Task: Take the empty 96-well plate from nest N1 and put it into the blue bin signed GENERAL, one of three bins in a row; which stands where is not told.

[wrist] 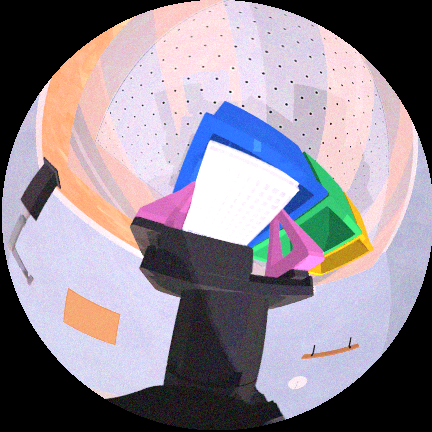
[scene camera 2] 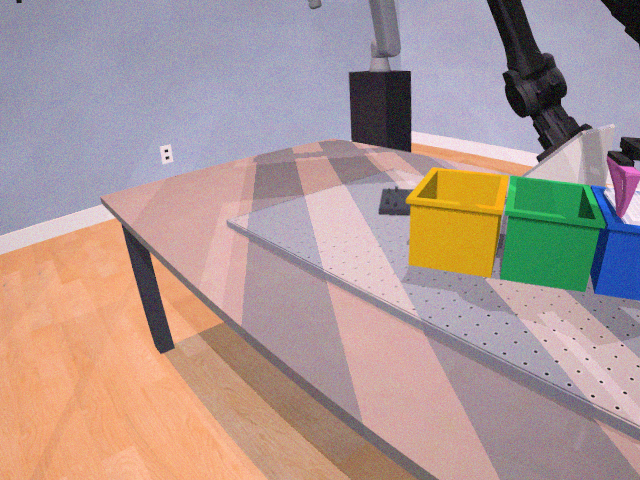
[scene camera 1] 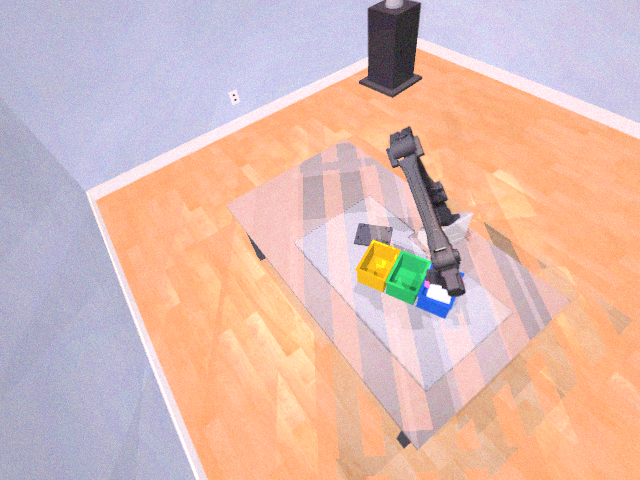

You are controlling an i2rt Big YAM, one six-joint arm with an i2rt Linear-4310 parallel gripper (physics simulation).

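Frame: origin at the arm's base, x up, y back, z right, level; centimetres.
Where they show: gripper, between the fingertips: [wrist: 236, 196] [scene camera 1: 440, 289]; arm's base, origin of its link: [scene camera 2: 568, 148] [scene camera 1: 443, 222].
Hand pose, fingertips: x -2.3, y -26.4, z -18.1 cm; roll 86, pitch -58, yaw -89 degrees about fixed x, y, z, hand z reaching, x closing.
Observation:
Things, the pixels of their centre, and the offset from my fingertips. "spot": a spot on its surface instead.
- white 96-well plate, middle of its body: [wrist: 229, 210] [scene camera 1: 441, 285] dx +0.7, dy +1.5, dz +0.7 cm
- blue bin, a spot on its surface: [wrist: 252, 129] [scene camera 1: 438, 307] spot: dx -2.7, dy -5.1, dz -3.7 cm
- green bin, middle of its body: [scene camera 2: 547, 229] [wrist: 300, 218] [scene camera 1: 407, 278] dx -4.3, dy -2.4, dz +13.4 cm
- dark flat fixture, middle of its body: [scene camera 2: 422, 199] [scene camera 1: 373, 235] dx -8.2, dy +6.8, dz +40.7 cm
My gripper [scene camera 1: 437, 290] [wrist: 236, 196] is shut on the white 96-well plate [scene camera 1: 438, 295] [scene camera 2: 623, 209] [wrist: 242, 192], with a pink finger on each side of it. The plate is tilted and is at the opening of the blue bin [scene camera 1: 433, 308] [scene camera 2: 617, 258] [wrist: 252, 129]; in scene camera 2 its lower edge meets the bin's rim. How deep it reaches cannot be told. The blue bin is at one end of the row, beside the green bin. No sign can be read. Scene camera 2 shows one pink finger at the right edge.
The green bin [scene camera 1: 401, 293] [scene camera 2: 545, 258] [wrist: 345, 231] is in the middle of the row, the yellow bin [scene camera 1: 371, 279] [scene camera 2: 452, 237] [wrist: 342, 256] at the other end. A dark flat fixture [scene camera 1: 373, 235] [scene camera 2: 394, 202] with small pins lies behind the yellow bin. A pale upright panel [scene camera 1: 457, 229] [scene camera 2: 584, 157] stands behind the bins.

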